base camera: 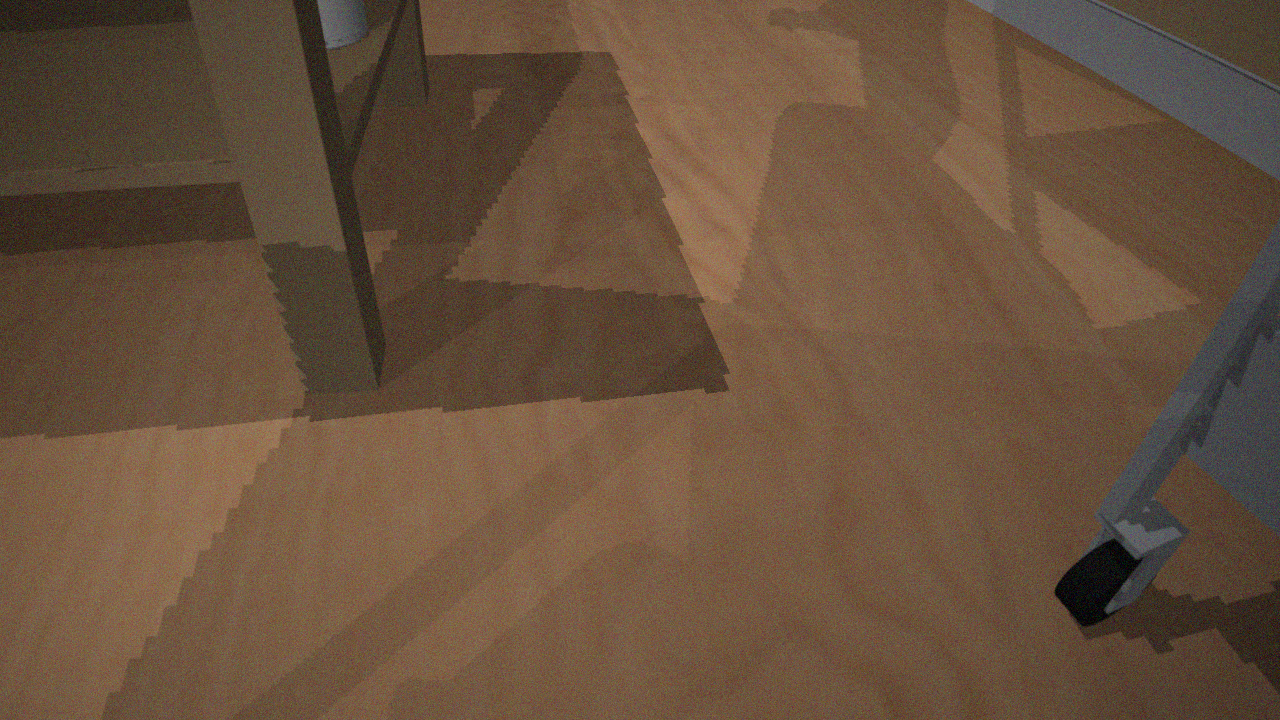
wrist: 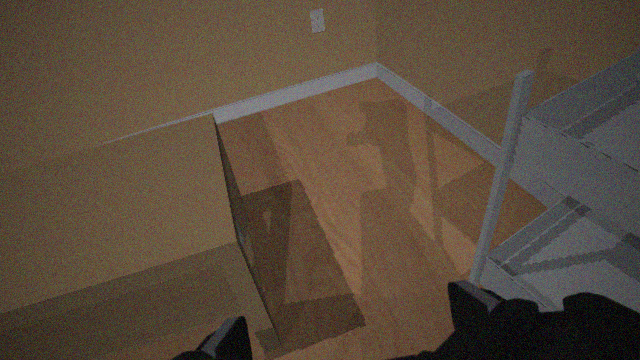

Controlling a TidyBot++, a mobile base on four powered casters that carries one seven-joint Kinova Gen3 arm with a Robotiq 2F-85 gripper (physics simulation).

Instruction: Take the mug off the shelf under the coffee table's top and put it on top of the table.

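Frame: origin at the arm's base, x down, y ahead, z right, level; centimetres.
Where they show: gripper, fingertip midpoint: [wrist: 349,323].
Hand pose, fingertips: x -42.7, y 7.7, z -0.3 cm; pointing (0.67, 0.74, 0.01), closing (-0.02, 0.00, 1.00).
Each offset is from my fingertips to the top centre of the thing. "spot": to the spot under its first point. Level surfaces: height alone.
The wooden coffee table [base camera: 290,170] [wrist: 130,200] stands at the left in both views. In the base camera its near leg and part of its lower shelf @[spot: dx +67.3, dy +52.2, dz -40.7 cm] [base camera: 98,98] show. The lower part of a pale, rounded object @[spot: dx +65.3, dy +64.4, dz -26.7 cm] [base camera: 341,22], which looks like the mug, shows just behind that leg at the top edge; the rest of it is out of view. The mug does not show in the wrist view. My gripper [wrist: 349,323] is open and empty, with its fingers at the bottom of the wrist view. The floor past the table's right end shows between them.
A grey trolley with tray shelves stands at the right, its corner post [base camera: 1194,394] [wrist: 504,160] toward the table. Its black caster @[spot: dx +78.4, dy +26.4, dz +23.9 cm] [base camera: 1096,582] rests on the floor. Wooden floor @[dx +82.4 cm] [base camera: 805,447] [wrist: 395,250] lies between table and trolley. Walls with a white baseboard [wrist: 300,93] meet behind.
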